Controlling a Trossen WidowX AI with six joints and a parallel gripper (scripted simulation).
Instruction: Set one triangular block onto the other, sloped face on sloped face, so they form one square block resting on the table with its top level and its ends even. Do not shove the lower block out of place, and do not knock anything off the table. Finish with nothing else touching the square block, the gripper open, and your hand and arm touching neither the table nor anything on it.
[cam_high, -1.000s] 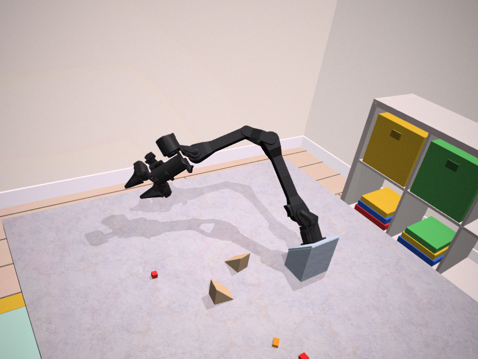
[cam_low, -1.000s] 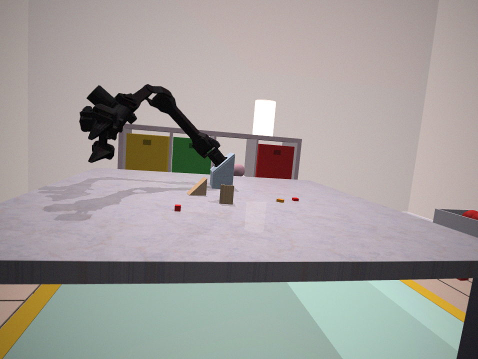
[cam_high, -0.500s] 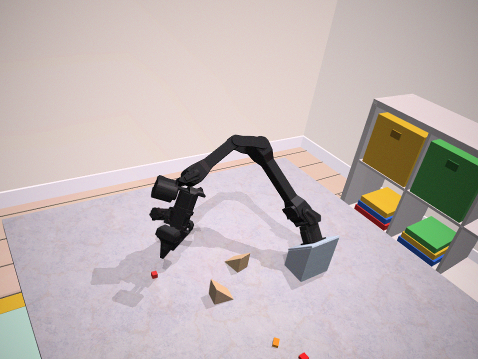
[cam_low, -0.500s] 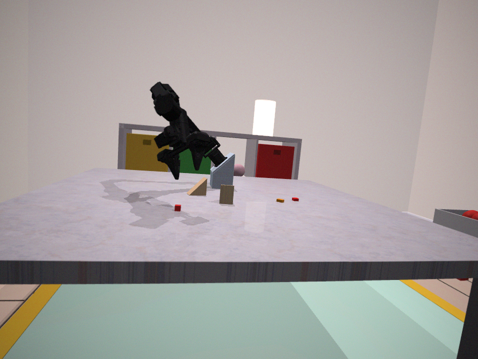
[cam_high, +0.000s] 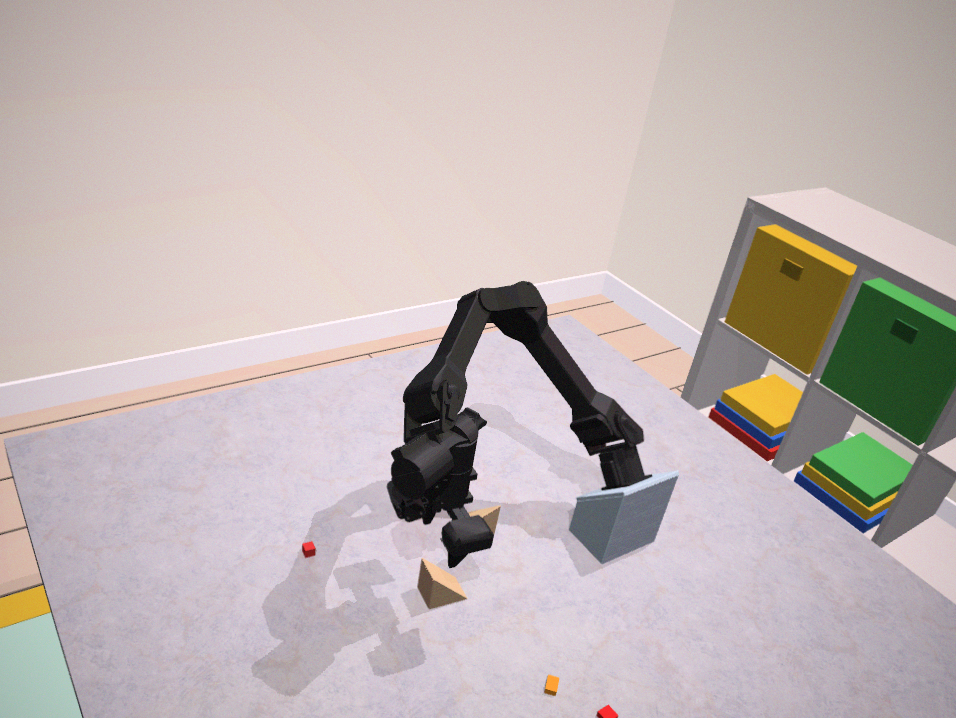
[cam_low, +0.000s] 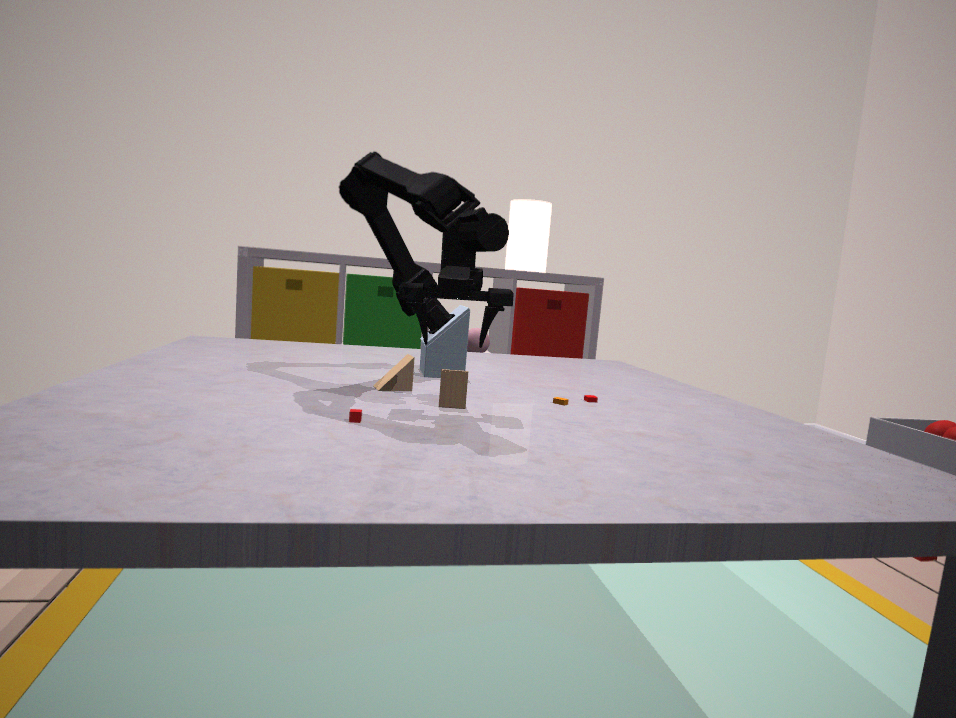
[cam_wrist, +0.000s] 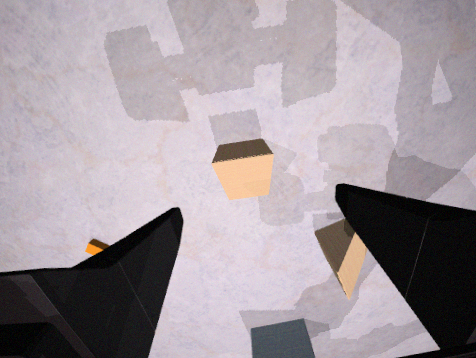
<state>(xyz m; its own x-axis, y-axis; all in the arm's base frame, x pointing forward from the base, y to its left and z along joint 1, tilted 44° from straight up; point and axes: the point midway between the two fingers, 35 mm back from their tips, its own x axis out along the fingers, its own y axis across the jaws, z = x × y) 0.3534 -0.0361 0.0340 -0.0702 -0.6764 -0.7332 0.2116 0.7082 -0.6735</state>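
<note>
Right now the block is 1 cm to the left of my gripper tip and 9 cm below it. From my gripper tip the other things lie so: orange cube (5 cm behind, 23 cm to the left, 10 cm below).
</note>
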